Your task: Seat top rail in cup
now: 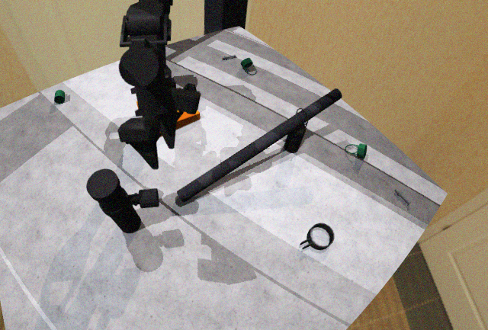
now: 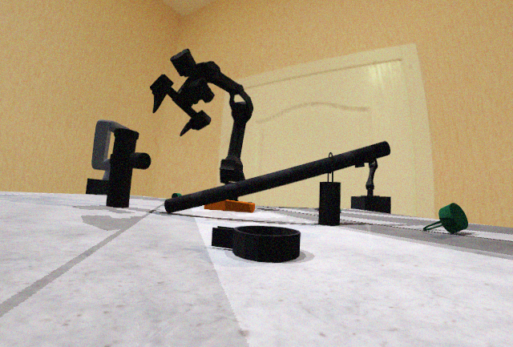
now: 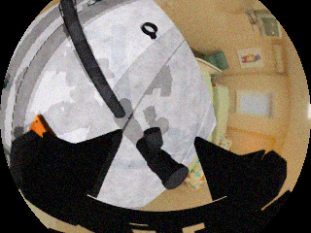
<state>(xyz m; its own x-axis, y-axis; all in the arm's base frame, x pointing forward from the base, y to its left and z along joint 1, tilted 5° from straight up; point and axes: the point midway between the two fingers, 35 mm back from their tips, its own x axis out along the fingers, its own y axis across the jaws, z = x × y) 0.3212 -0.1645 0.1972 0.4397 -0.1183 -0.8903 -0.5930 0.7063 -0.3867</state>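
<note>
The rail-end cup lies 7 cm to the right of my gripper tip and 10 cm below it. Also, from my gripper tip: small post: 5 cm ahead, 40 cm to the left, 12 cm below.
</note>
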